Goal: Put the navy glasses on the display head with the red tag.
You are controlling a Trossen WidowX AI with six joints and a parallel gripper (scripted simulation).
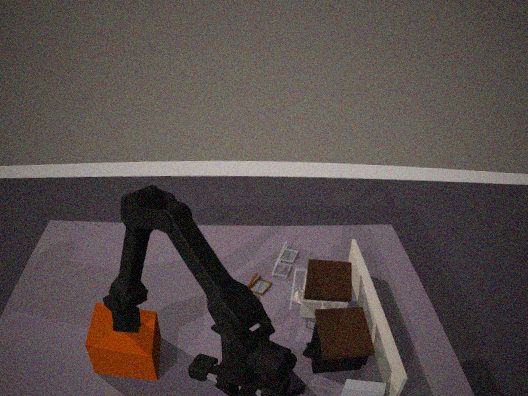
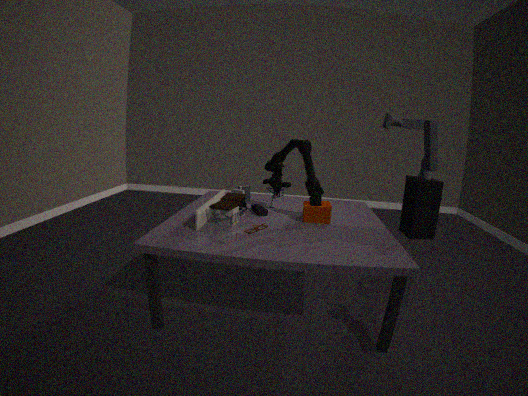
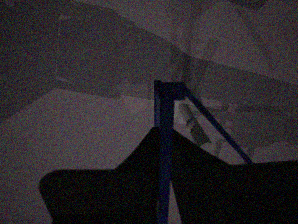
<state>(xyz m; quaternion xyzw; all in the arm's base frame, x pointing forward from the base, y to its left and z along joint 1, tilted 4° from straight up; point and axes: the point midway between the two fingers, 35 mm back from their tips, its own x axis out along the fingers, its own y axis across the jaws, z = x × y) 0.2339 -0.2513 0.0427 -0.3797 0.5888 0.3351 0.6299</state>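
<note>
The dark flat object lies 14 cm to the left of my gripper tip, 11 cm ahead of it and 7 cm below it. The rest, counted from my gripper tip: pale upright panel (39 cm ahead, 27 cm to the left, 3 cm below).
</note>
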